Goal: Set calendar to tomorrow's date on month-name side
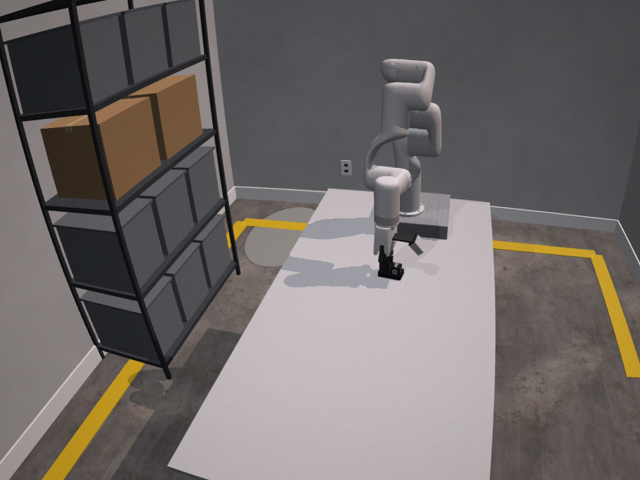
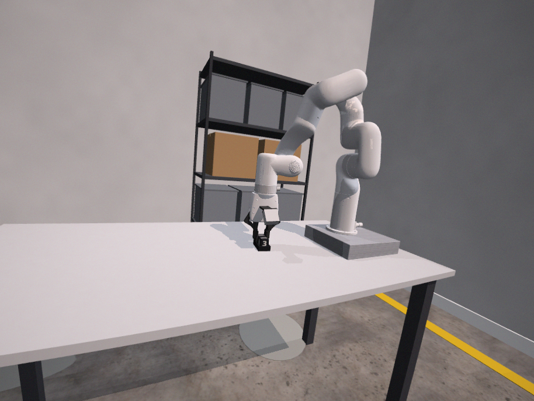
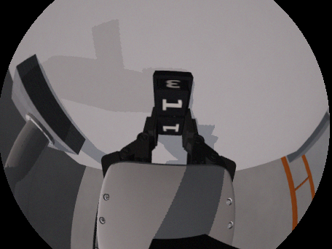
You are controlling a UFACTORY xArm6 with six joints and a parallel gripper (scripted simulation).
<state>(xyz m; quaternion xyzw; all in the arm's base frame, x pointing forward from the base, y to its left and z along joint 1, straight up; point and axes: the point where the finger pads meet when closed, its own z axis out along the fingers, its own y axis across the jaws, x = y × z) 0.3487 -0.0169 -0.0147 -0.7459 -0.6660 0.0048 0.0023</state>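
Now: hand 1 cm above the black cube.
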